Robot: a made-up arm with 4 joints.
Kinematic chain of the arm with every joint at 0, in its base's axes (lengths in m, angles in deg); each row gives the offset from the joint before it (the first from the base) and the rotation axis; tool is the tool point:
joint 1: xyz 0 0 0.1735 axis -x
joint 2: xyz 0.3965 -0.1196 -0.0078 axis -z
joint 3: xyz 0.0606 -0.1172 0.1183 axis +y
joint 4: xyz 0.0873 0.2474 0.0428 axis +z
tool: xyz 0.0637 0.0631 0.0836
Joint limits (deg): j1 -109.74..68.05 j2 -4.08..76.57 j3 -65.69..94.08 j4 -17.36..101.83
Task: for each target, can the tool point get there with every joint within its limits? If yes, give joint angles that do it. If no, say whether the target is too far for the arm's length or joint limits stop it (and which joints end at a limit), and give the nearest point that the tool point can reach.
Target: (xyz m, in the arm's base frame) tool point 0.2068 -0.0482 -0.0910
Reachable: no: joint limits stop it (at a limit: joint 1, joint 2, joint 3, joint 4) | nearest point 0.3344 -0.1826 0.1675 | short by 0.318 m
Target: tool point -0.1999 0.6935 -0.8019
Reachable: no: too far | nearest point 0.3572 0.2504 0.1697 | short by 1.204 m
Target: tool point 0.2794 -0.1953 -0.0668
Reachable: no: joint limits stop it (at a limit: joint 1, joint 2, joint 4) | nearest point 0.3480 -0.2010 0.1619 | short by 0.239 m
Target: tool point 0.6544 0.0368 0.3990
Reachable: yes | joints 52.93 55.77 54.81 91.90
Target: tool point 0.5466 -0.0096 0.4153
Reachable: yes | joints -9.53 25.17 -8.63 84.44
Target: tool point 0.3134 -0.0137 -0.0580
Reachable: no: joint limits stop it (at a limit: joint 1, joint 2, joint 3) | nearest point 0.5584 0.0054 0.0698 | short by 0.277 m
